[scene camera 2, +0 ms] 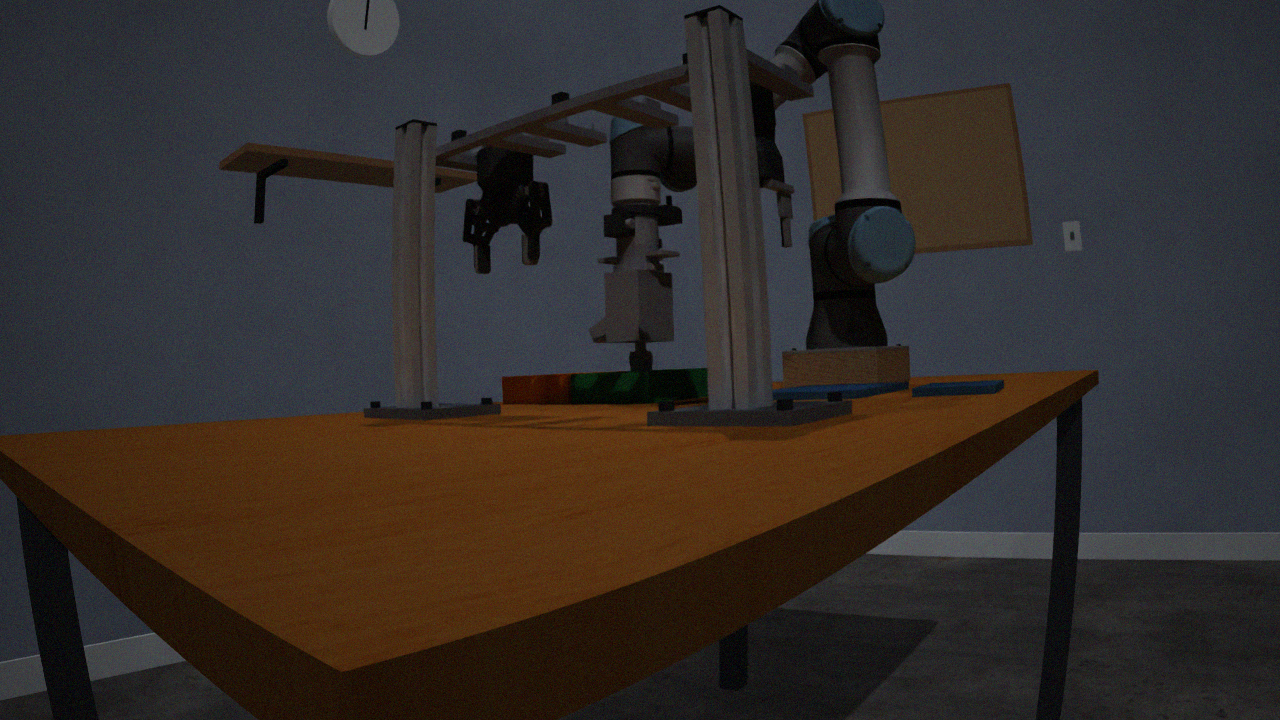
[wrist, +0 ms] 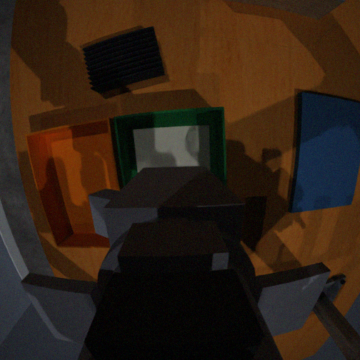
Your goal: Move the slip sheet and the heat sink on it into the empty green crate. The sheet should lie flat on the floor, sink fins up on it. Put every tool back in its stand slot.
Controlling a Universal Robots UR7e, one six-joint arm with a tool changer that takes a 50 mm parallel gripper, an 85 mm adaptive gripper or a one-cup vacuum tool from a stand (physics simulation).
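Places are measured from the arm's base along level axes (x right, y back, z down), in centimetres.
Pixels of known places: hand, its tool point: (scene camera 2: pixel 637 247); arm's base, origin of its link: (scene camera 2: pixel 847 348).
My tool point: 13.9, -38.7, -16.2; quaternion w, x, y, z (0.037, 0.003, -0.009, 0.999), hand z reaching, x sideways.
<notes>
Ahead of a thing's pixels: the offset from my tool point to its middle, as dx, dy, dz. "pt": to the spot under its first point.
My vacuum tool {pt -1.1, -1.7, +16.9} (scene camera 2: pixel 640 360) points down, its cup at about the height of the rim of the green crate {+0.1, +0.8, +20.6} (scene camera 2: pixel 608 386) (wrist: pixel 170 118). The pale slip sheet (wrist: pixel 172 145) shows inside the green crate and looks flat, below the tool and apart from it; the tool body hides its near part. The cup itself is hidden in the wrist view and no sheet shows on it in the scene view, so I take it as open. The black heat sink (wrist: pixel 125 62) lies on the table beyond the crates, fins up, apart from the sheet.
An orange crate {+14.2, -1.2, +20.6} (scene camera 2: pixel 537 389) (wrist: pixel 47 190) stands right beside the green one. A blue panel {-28.4, +6.2, +22.2} (scene camera 2: pixel 841 391) (wrist: pixel 327 155) lies on the other side, with another blue piece {pt -50.6, -1.4, +21.8} (scene camera 2: pixel 957 387). The tool stand (scene camera 2: pixel 733 223) holds the adaptive gripper (scene camera 2: pixel 507 197) and the parallel gripper (scene camera 2: pixel 785 210).
</notes>
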